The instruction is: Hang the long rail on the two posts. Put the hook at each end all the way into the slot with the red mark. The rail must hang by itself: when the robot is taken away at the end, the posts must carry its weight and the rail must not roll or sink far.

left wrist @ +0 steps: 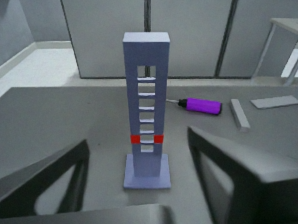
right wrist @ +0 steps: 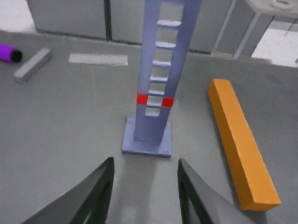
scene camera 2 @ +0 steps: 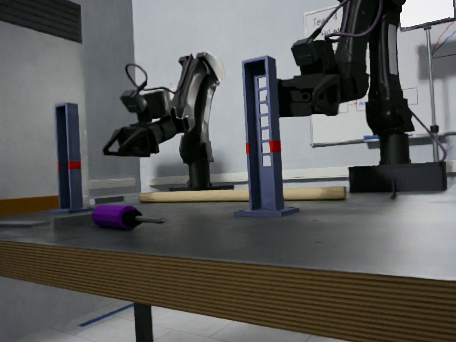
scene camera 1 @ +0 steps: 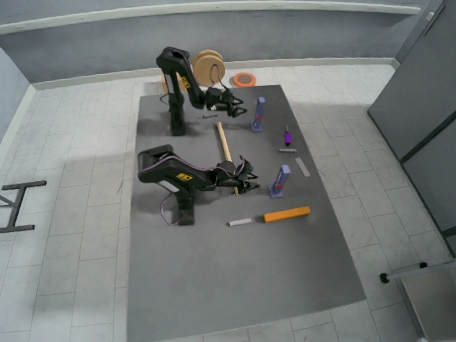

Path:
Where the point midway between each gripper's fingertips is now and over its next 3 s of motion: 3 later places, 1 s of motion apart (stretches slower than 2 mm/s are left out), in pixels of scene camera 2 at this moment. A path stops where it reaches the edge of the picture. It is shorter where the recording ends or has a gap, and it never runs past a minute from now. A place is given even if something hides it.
My left gripper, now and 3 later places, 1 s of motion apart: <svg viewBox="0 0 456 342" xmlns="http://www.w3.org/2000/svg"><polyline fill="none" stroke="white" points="289,99 272,157 284,180 299,182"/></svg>
My right gripper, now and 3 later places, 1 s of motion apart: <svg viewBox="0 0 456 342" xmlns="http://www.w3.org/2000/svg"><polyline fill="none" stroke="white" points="111,153 128,185 156,186 166,190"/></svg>

